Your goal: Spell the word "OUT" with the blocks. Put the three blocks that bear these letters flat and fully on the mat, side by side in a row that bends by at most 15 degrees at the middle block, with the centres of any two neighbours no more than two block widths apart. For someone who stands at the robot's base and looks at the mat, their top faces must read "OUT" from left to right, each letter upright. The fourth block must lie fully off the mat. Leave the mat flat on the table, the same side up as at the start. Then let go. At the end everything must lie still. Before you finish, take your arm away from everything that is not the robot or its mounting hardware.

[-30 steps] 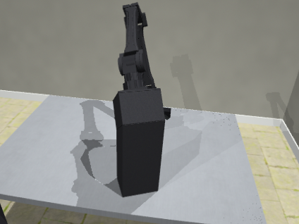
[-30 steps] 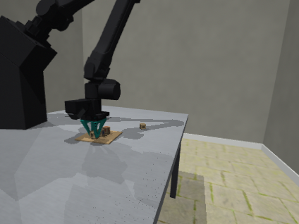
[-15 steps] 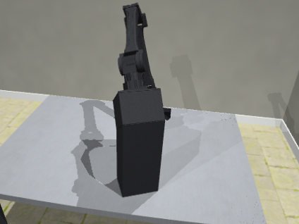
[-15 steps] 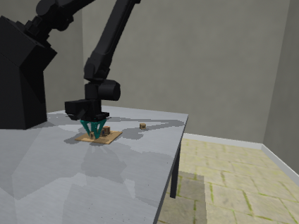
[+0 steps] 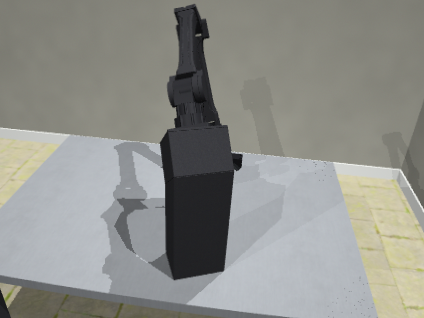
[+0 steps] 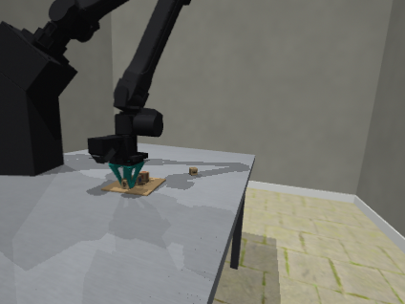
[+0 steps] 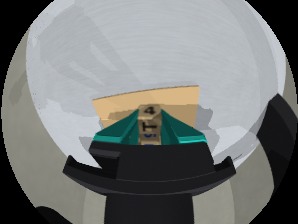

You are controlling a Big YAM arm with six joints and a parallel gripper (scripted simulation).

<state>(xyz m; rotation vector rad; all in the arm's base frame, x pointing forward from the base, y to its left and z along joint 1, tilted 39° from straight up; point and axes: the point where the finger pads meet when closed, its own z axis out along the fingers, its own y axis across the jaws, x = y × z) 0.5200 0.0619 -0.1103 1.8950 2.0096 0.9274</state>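
The tan mat is 4 cm to the left of my hand, 1 cm below it and 1 cm behind it.
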